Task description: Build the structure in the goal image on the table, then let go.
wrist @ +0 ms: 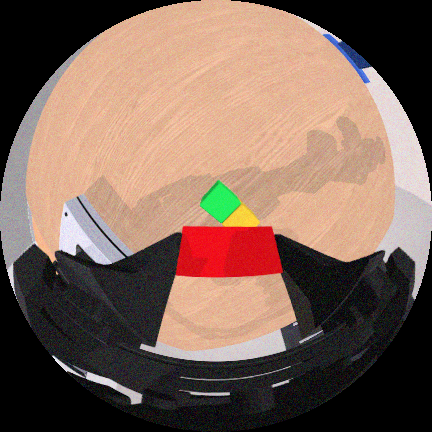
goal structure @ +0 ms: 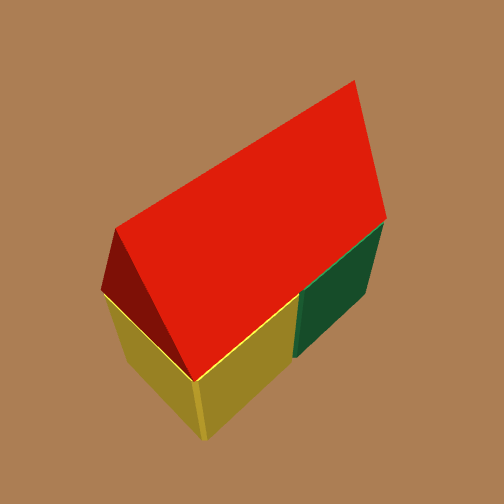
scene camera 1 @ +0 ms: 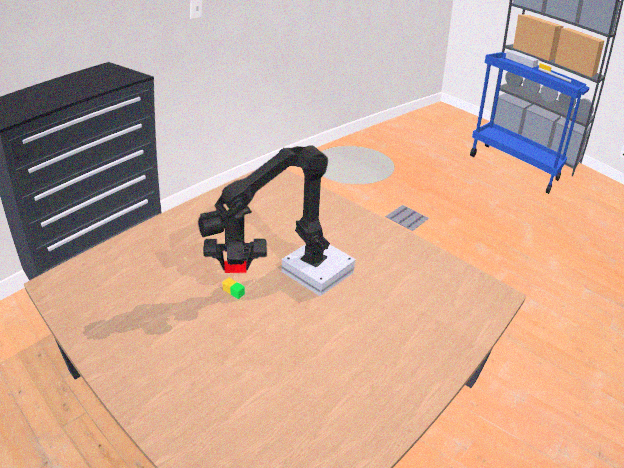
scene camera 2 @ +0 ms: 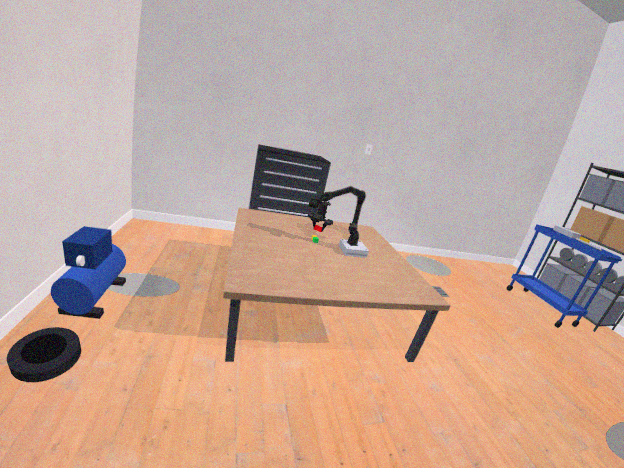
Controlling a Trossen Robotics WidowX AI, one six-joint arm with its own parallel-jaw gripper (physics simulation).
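Note:
My gripper is shut on a red block, held across its long side above the table. A green cube and a yellow block stand on the table, side by side and touching. They are below the gripper and a little toward the front in the first scene view. In the wrist view the red block hides part of the yellow block.
The arm's white base stands on the table, to the right of the blocks in both scene views. A dark drawer cabinet stands behind the table. A blue cart stands on the floor at the right.

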